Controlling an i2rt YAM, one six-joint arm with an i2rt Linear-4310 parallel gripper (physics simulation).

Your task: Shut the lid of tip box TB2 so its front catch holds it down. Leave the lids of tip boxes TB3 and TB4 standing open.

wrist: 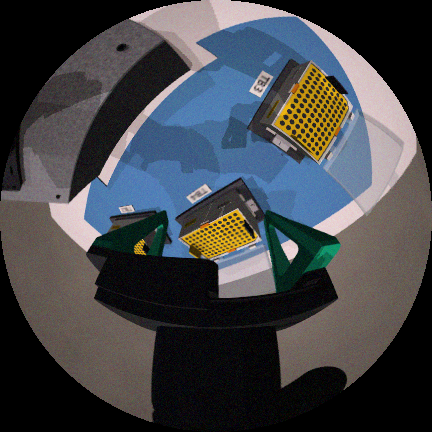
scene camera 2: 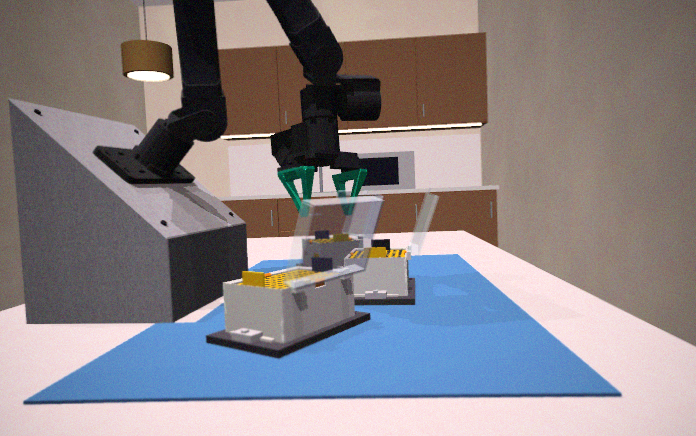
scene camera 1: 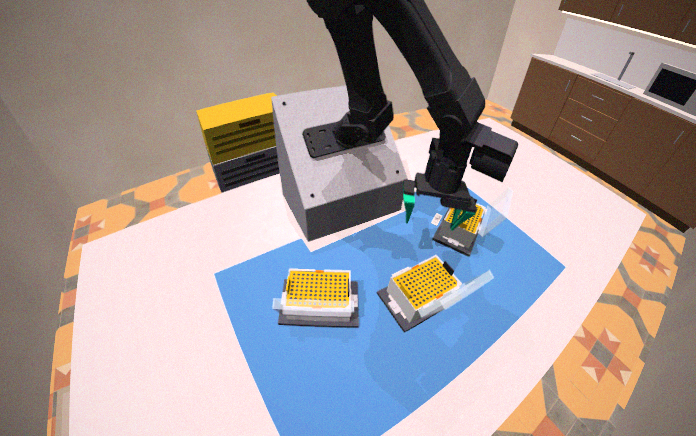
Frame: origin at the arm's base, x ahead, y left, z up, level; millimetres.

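Where they show: gripper, fingertip midpoint: (wrist: 215, 215) (scene camera 2: 327, 216) (scene camera 1: 429, 225); arm's base, origin of the base link: (scene camera 2: 148, 169) (scene camera 1: 345, 135).
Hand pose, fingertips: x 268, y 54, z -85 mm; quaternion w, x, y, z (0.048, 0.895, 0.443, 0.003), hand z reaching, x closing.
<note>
Each offset is from my fingertips to the top centre of the thing. "pt": to the spot under its first point. Level surfaces: height alone.
Tip box TB2 @(dx -14, dy -246, dz -48 mm) (scene camera 1: 318, 288) (scene camera 2: 254, 310) (wrist: 136, 218) has a white body and yellow rack. Its clear lid @(dx +55, dy -284, dz +39 mm) (scene camera 1: 277, 304) (scene camera 2: 328, 220) stands open; a finger partly covers the box in the wrist view. Tip box TB4 @(dx +83, dy -58, dz -40 mm) (scene camera 1: 427, 283) (scene camera 2: 380, 276) (wrist: 220, 235) is in the middle, its lid @(dx +150, dy -59, dz +39 mm) (scene camera 1: 462, 295) (scene camera 2: 424, 223) (wrist: 247, 275) open. Tip box TB3 @(dx -32, dy +162, dz -48 mm) (scene camera 1: 457, 237) (wrist: 315, 110) is at the back right, its lid @(pt dx +42, dy +201, dz -15 mm) (scene camera 1: 497, 213) (wrist: 375, 155) open. My gripper (scene camera 1: 430, 224) (scene camera 2: 327, 211) (wrist: 215, 215) is open and empty, above the mat near TB3, apart from TB2.
The boxes stand on dark bases on a blue mat @(dz -114 mm) (scene camera 1: 318, 380) (scene camera 2: 462, 369). The grey arm pedestal (scene camera 1: 349, 220) (scene camera 2: 102, 256) (wrist: 130, 95) stands beside the mat. A yellow and dark case (scene camera 1: 236, 118) is behind the table. Brown kitchen cabinets (scene camera 1: 595, 112) (scene camera 2: 359, 92) are in the background.
</note>
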